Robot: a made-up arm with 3 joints.
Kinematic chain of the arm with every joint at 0, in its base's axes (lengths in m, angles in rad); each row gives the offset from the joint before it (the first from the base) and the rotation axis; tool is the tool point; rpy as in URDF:
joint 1: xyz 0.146 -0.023 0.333 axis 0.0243 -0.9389 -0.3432
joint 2: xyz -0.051 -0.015 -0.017 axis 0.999 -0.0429 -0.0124
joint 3: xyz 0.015 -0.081 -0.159 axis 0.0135 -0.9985 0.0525
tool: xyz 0.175 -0.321 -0.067 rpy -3.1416 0 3.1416
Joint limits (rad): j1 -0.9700..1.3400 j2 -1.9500..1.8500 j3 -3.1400..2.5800
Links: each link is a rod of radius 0.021 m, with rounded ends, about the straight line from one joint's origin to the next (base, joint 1, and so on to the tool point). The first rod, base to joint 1, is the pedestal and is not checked.
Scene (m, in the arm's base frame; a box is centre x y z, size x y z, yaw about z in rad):
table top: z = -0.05
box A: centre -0.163 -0.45 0.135 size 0.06 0.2 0.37 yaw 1
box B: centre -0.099 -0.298 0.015 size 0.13 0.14 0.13 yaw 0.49
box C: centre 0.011 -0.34 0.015 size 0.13 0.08 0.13 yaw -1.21
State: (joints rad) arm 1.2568 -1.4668 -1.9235
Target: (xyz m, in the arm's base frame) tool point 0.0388 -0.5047 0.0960
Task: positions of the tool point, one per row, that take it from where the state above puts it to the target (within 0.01 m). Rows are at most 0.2 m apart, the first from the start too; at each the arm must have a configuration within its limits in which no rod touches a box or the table.
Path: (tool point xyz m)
1: -0.2961 -0.3007 0.3851
2: -0.2024 -0.3877 0.4956
3: -0.0671 -0.4483 0.5694
4: 0.0888 -0.4780 0.5956
5: 0.0249 -0.5312 0.4409
6: 0.0416 -0.5482 0.2873
7: 0.1312 -0.5407 0.1808
8: 0.2614 -0.5201 0.1546
9: 0.1963 -0.5250 0.1243
10: 0.1208 -0.5206 0.1039
11: 0.0388 -0.5047 0.0960

